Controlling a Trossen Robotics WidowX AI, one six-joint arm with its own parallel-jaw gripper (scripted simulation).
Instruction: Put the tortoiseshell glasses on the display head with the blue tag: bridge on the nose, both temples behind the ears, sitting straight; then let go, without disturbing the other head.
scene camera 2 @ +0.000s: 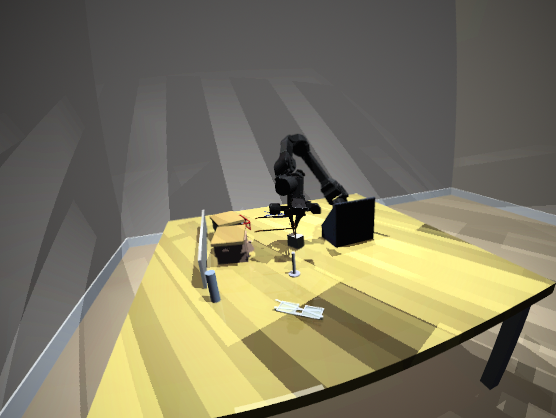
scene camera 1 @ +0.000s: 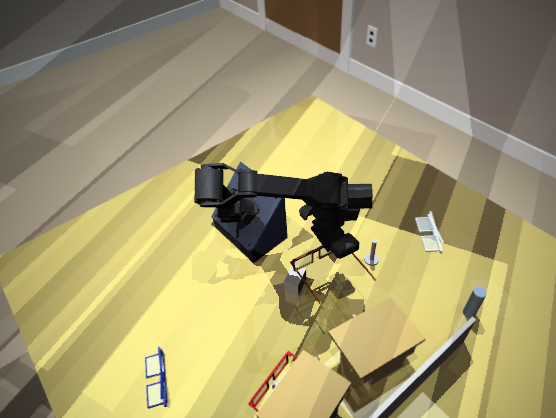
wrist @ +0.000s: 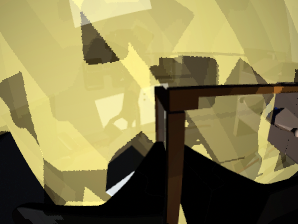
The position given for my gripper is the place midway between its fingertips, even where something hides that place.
Note:
In view: my gripper (scene camera 1: 328,250).
My gripper also shows in scene camera 2 (scene camera 2: 294,230) and in the wrist view (wrist: 166,148).

